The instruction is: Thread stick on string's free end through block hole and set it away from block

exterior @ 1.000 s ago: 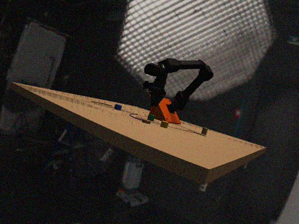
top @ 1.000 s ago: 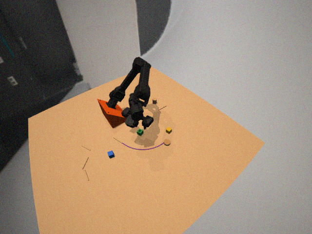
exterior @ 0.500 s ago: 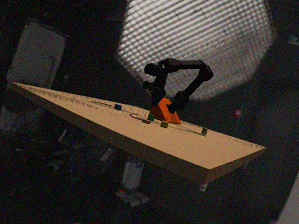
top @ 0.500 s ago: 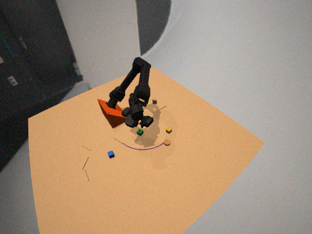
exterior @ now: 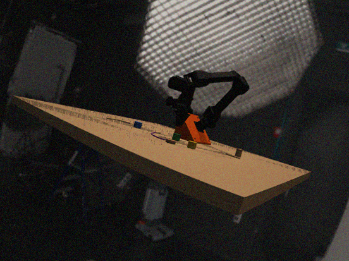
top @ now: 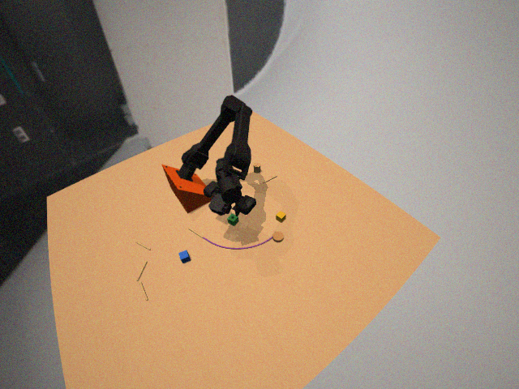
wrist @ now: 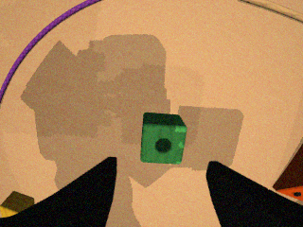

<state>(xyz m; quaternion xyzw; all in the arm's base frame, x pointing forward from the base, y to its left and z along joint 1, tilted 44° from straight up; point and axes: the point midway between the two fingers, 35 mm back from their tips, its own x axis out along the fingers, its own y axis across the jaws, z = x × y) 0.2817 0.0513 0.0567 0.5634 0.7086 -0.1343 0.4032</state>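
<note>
My gripper tip is now 10 mm past the green cube and 50 mm above it. Round my gripper tip: thin wooden stick 30 mm behind, 140 mm to the right, 60 mm below; yellow cube 90 mm ahead, 160 mm to the left, 50 mm below; round wooden button 150 mm ahead, 100 mm to the left, 60 mm below.
</note>
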